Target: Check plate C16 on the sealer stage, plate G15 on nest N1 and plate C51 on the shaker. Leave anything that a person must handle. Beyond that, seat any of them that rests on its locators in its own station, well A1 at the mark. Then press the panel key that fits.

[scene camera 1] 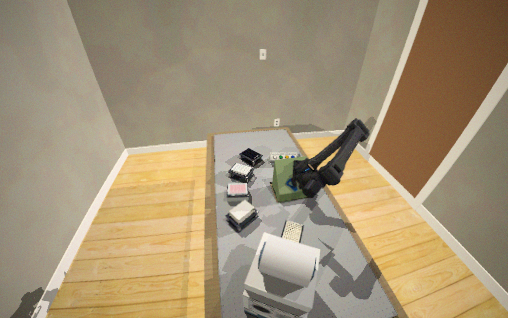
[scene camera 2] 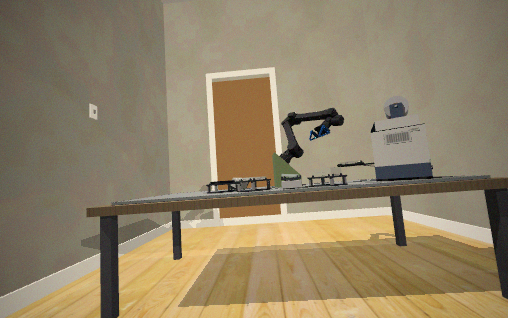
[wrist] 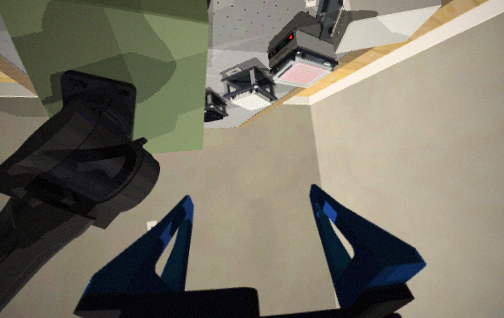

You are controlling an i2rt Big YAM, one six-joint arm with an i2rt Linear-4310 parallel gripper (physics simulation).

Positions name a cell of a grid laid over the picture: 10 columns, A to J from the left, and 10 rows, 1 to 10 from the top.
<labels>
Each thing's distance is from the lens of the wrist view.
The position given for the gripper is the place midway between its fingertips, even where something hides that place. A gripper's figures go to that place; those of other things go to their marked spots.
gripper (wrist: E7): 0.15 m
pink plate (wrist: G3): 0.51 m
</labels>
